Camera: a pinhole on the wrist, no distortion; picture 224 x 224 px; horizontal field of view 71.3 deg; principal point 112.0 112.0 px. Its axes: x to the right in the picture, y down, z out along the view. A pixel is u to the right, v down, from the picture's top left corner.
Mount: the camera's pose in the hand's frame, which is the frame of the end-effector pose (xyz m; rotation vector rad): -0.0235 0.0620 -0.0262 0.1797 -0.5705 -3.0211
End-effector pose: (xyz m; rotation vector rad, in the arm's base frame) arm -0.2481 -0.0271 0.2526 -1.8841 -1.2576 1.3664
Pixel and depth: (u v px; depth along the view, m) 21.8 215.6 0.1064
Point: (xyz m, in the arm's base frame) -0.3264 -0.0343 0.1689
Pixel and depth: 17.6 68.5 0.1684
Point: -0.2886 -0.0735 0.0412
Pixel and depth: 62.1 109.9 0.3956
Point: -0.4803 -0.1241 -0.0798
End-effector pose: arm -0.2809 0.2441 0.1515 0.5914 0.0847 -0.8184
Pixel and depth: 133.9 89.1 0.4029
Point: -0.2383 0.3007 0.5761
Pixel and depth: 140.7 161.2 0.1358
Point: -0.2929 0.2637 0.2962
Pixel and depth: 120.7 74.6 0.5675
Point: -0.1628 0.3040 0.7432
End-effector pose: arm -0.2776 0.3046 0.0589 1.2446 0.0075 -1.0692
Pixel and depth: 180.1 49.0 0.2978
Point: -0.3077 0.2657 0.4398
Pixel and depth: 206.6 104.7 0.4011
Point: -0.4807 0.2566 0.5009
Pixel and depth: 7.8 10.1 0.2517
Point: -0.0976 0.0902 0.3061
